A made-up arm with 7 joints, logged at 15 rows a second.
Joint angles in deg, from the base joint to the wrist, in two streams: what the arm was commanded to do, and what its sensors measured. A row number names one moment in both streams.
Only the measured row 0 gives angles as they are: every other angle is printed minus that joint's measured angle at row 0.
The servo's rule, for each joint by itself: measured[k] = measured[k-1] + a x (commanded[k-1-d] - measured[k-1]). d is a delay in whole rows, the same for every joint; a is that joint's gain. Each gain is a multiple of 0.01, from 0.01 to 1. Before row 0 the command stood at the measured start. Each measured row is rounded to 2 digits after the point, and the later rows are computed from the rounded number. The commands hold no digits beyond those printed.
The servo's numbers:
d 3
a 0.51 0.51 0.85 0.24 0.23 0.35 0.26
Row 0, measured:
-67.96 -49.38 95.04 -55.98 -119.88 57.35 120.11
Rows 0 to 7, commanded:
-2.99 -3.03 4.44 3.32 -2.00 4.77 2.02
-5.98 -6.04 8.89 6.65 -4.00 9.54 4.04
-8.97 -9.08 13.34 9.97 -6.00 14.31 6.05
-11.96 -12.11 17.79 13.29 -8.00 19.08 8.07
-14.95 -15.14 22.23 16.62 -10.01 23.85 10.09
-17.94 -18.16 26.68 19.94 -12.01 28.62 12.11
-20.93 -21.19 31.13 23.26 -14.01 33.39 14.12
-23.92 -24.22 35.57 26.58 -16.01 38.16 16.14
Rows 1 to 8, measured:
0.00 0.00 0.00 0.00 0.00 0.00 0.00
0.00 0.00 0.00 0.00 0.00 0.00 0.00
0.00 0.00 0.00 0.00 0.00 0.00 0.00
-1.52 -1.55 3.77 0.80 -0.46 1.67 0.53
-3.79 -3.84 8.12 2.20 -1.27 4.42 1.44
-6.43 -6.51 12.56 4.06 -2.36 7.88 2.64
-9.25 -9.37 17.01 6.28 -3.66 11.80 4.05
-12.16 -12.31 21.45 8.76 -5.12 16.02 5.62

